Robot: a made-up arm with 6 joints.
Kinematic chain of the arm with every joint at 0, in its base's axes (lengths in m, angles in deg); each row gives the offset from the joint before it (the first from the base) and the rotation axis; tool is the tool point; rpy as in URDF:
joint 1: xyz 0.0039 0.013 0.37 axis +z
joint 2: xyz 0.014 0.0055 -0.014 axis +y
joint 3: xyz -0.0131 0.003 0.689 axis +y
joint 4: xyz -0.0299 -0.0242 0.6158 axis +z
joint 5: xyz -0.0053 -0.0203 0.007 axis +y
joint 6: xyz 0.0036 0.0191 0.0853 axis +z
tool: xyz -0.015 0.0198 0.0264 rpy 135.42 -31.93 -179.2
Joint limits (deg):
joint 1: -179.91..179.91
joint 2: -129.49..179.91
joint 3: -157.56..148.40
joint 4: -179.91..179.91
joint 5: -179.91..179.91
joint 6: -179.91..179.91
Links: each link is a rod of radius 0.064 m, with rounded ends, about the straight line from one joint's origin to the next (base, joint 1, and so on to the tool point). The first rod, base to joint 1, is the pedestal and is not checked.
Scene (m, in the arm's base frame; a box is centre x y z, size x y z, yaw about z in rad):
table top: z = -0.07
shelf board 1: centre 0 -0.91 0.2 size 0.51 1.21 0.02 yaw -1.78
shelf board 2: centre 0 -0.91 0.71 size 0.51 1.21 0.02 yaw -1.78
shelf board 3: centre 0 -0.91 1.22 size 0.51 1.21 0.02 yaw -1.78
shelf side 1: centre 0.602 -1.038 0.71 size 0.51 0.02 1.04 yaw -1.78
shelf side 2: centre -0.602 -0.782 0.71 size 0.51 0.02 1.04 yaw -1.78
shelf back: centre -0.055 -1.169 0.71 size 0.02 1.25 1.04 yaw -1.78
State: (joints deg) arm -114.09 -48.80 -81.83 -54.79 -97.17 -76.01
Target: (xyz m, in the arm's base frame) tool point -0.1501 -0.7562 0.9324
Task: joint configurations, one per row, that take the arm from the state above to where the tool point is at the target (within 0.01 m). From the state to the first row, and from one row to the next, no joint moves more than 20 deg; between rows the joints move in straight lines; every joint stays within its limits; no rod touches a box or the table.
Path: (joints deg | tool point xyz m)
1: -113.94 -45.09 -62.48 -58.64 -99.94 -75.07 | 0.5183 0.9372 0.5730
2: -113.79 -41.37 -43.14 -62.50 -102.70 -74.13 | 0.5256 0.9537 0.8557
3: -113.64 -37.66 -23.79 -66.35 -105.47 -73.19 | 0.4892 0.8728 1.1327
4: -113.49 -33.94 -4.45 -70.21 -108.24 -72.26 | 0.4143 0.7042 1.3624
5: -113.34 -30.23 14.90 -74.06 -111.00 -71.32 | 0.3123 0.4726 1.5111
6: -113.19 -26.51 34.24 -77.92 -113.77 -70.38 | 0.1984 0.2123 1.5595
7: -113.04 -22.80 53.59 -81.77 -116.54 -69.44 | 0.0896 -0.0378 1.5047
8: -112.89 -19.08 72.93 -85.63 -119.30 -68.50 | 0.0008 -0.2418 1.3614
9: -112.73 -15.37 92.28 -89.48 -122.07 -67.56 | -0.0566 -0.3721 1.1580
10: -112.58 -11.65 111.63 -93.34 -124.84 -66.62 | -0.0775 -0.4144 0.9323
11: -110.52 2.44 97.57 -90.41 -120.85 -67.68 | -0.1195 -0.5840 0.9530
12: -108.46 16.54 83.51 -87.47 -116.86 -68.73 | -0.1500 -0.7562 0.9325

